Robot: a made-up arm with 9 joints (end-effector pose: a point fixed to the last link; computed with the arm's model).
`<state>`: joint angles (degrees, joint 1 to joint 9).
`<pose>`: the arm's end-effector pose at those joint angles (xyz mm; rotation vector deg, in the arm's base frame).
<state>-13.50 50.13 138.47 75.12 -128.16 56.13 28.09 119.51 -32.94</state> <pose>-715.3 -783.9 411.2 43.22 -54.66 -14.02</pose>
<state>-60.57 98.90 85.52 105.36 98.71 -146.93 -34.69 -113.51 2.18</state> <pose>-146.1 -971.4 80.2 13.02 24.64 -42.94</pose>
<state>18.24 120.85 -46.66 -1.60 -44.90 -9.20 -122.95 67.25 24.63</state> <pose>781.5 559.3 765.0 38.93 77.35 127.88</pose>
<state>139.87 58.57 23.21 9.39 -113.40 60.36 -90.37 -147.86 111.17</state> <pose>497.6 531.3 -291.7 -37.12 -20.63 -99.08</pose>
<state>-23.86 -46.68 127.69 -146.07 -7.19 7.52 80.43 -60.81 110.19</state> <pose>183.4 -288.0 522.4 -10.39 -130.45 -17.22</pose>
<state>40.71 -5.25 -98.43 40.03 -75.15 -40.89 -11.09 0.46 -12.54</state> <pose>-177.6 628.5 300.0 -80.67 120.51 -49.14</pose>
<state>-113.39 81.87 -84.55 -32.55 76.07 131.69 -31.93 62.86 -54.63</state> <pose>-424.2 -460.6 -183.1 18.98 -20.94 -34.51</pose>
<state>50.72 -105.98 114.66 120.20 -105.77 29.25 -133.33 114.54 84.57</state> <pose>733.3 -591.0 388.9 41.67 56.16 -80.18</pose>
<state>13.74 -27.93 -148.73 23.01 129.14 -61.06 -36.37 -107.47 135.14</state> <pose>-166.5 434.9 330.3 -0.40 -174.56 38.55</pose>
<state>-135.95 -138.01 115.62 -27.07 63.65 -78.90 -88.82 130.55 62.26</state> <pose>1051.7 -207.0 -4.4 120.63 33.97 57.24</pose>
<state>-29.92 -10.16 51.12 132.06 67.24 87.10 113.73 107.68 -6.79</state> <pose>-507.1 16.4 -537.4 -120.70 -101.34 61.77</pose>
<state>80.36 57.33 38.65 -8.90 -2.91 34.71 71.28 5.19 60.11</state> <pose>-611.8 1034.4 224.3 27.43 -42.54 -138.95</pose>
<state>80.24 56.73 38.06 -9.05 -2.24 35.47 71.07 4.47 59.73</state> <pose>-618.7 1022.3 217.3 26.93 -42.84 -137.61</pose>
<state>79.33 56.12 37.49 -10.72 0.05 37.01 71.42 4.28 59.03</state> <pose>-619.2 1002.9 196.0 27.63 -46.62 -135.13</pose>
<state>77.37 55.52 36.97 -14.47 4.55 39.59 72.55 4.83 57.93</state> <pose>-608.2 970.4 155.5 29.77 -55.10 -130.83</pose>
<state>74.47 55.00 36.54 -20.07 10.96 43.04 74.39 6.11 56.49</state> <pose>-582.2 920.6 101.8 32.61 -67.59 -124.42</pose>
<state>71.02 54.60 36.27 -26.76 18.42 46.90 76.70 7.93 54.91</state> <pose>-542.9 853.3 47.0 35.11 -82.10 -116.08</pose>
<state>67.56 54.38 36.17 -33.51 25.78 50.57 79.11 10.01 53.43</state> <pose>-498.7 776.6 2.7 36.45 -96.09 -106.80</pose>
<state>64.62 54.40 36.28 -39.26 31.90 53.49 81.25 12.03 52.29</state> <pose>-459.9 706.4 -25.3 36.63 -107.39 -98.30</pose>
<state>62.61 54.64 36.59 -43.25 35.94 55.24 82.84 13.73 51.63</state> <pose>-433.3 658.9 -39.4 36.22 -114.88 -92.36</pose>
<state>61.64 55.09 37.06 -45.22 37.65 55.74 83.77 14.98 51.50</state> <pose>-418.8 642.0 -43.8 35.81 -118.65 -89.95</pose>
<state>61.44 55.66 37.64 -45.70 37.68 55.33 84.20 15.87 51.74</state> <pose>-412.1 648.9 -43.2 35.65 -119.89 -90.30</pose>
